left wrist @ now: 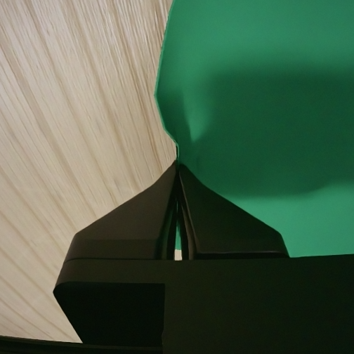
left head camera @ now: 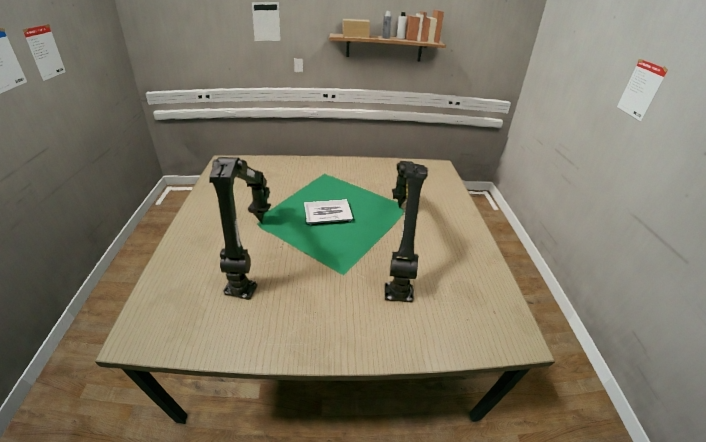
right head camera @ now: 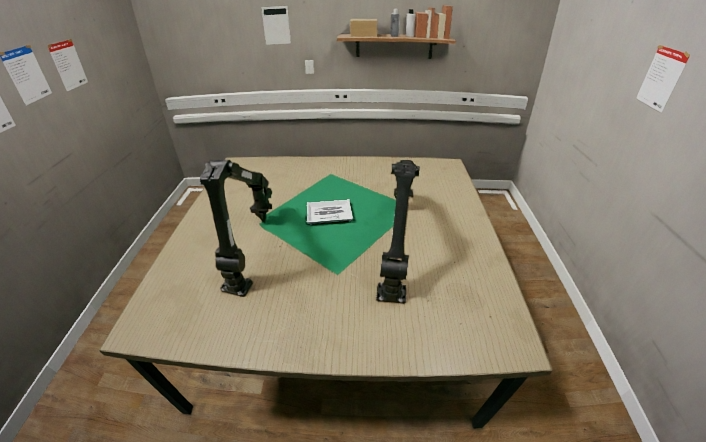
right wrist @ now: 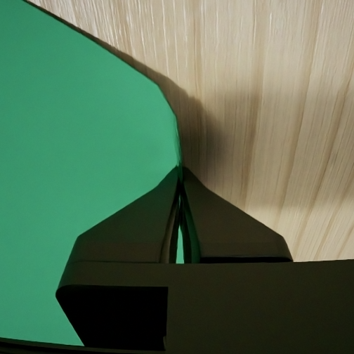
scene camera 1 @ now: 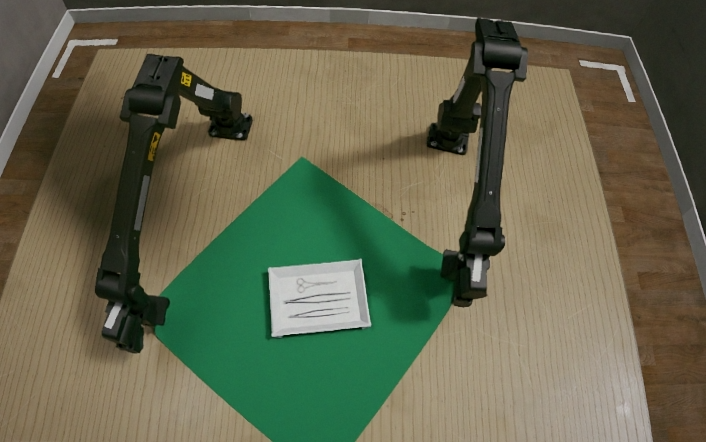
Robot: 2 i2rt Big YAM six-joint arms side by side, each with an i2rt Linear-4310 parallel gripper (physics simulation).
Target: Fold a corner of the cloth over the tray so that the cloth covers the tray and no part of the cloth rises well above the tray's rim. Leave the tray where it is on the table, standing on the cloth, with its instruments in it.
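The green cloth (left head camera: 343, 249) (right head camera: 336, 249) (scene camera 1: 312, 374) (left wrist: 275, 30) (right wrist: 75, 125) lies spread as a diamond on the table. The white tray (left head camera: 310, 219) (right head camera: 329, 222) (scene camera 1: 273, 301) stands uncovered on its middle, holding scissors (scene camera 1: 300, 285) and two tweezers (scene camera 1: 289, 300). My left gripper (left head camera: 261, 220) (right head camera: 264, 219) (left wrist: 177, 175) is shut on the cloth near one side corner; the cloth is pinched between its fingertips. My right gripper (left head camera: 400, 206) (right wrist: 180, 178) is shut on the cloth near the opposite side corner, with the edge gathered into its tips. The right arm hides that gripper in the right head camera.
The wooden table (left head camera: 323, 333) (right head camera: 323, 333) (scene camera 1: 562, 338) carries both arm bases (scene camera 1: 230, 126) (scene camera 1: 448, 139), beside the corner of the cloth that points towards them. A wall shelf (left head camera: 388, 40) (right head camera: 395, 39) with books and bottles hangs beyond the table.
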